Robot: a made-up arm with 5 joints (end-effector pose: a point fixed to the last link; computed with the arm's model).
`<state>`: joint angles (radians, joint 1 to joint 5).
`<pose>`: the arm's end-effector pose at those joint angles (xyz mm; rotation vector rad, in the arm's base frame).
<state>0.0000 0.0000 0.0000 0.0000 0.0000</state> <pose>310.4 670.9 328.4 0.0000 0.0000 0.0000</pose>
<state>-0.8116 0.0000 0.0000 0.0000 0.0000</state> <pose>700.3 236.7 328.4 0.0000 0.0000 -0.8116</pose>
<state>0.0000 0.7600 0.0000 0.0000 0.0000</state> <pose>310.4 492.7 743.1 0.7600 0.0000 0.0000</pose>
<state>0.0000 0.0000 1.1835 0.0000 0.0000</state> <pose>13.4 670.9 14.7 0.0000 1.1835 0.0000</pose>
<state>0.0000 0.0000 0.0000 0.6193 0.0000</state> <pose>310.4 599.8 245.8 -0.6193 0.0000 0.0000</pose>
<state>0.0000 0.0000 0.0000 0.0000 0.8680</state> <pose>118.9 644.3 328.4 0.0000 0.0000 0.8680</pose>
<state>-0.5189 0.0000 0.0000 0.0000 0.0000</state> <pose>602.3 428.7 328.4 0.0000 0.0000 -0.5189</pose>
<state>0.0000 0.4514 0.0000 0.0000 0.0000</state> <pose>310.4 603.1 592.2 0.4514 0.0000 0.0000</pose>
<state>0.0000 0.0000 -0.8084 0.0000 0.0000</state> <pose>238.6 670.9 624.4 0.0000 -0.8084 0.0000</pose>
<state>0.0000 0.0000 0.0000 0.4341 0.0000</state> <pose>310.4 626.2 265.6 -0.4341 0.0000 0.0000</pose>
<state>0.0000 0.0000 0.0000 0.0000 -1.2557</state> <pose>473.3 455.5 328.4 0.0000 0.0000 -1.2557</pose>
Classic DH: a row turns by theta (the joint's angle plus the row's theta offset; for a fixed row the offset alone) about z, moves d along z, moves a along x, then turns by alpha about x. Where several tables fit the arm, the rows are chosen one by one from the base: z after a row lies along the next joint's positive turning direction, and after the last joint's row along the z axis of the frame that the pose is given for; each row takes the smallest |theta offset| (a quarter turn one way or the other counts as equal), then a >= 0, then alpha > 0; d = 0 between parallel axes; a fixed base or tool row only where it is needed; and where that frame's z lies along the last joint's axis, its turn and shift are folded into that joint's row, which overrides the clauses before.
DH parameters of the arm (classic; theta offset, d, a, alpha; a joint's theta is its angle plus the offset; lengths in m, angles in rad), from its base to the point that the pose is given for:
joint 1: 1.5708 0.3126 0.0626 1.5708
joint 2: 1.5708 -0.0715 0.0799 1.5708
joint 3: 0 0.4436 0.0058 1.5708
joint 4: -1.5708 -0.3149 0.0552 -1.5708
joint 5: -0.2957 0 -0.2299 0
tool (fixed): 1.8665 -0.0699 0 0

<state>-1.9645 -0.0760 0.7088 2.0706 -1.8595</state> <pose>313.4 -609.5 178.5 -2.3694 0.6739 -1.5132</pose>
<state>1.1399 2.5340 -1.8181 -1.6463 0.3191</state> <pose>353.3 -522.1 323.3 -2.4274 1.3824 1.4306</pose>
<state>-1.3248 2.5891 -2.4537 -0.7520 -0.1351</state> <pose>-691.5 266.5 378.6 0.1013 1.5828 1.2809</pose>
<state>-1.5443 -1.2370 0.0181 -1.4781 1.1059</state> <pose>405.3 -68.0 -122.5 0.0629 -0.2349 -0.4540</pose>
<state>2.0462 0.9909 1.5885 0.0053 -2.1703</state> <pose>-372.9 -352.2 280.2 -1.6167 -0.0822 0.6893</pose>
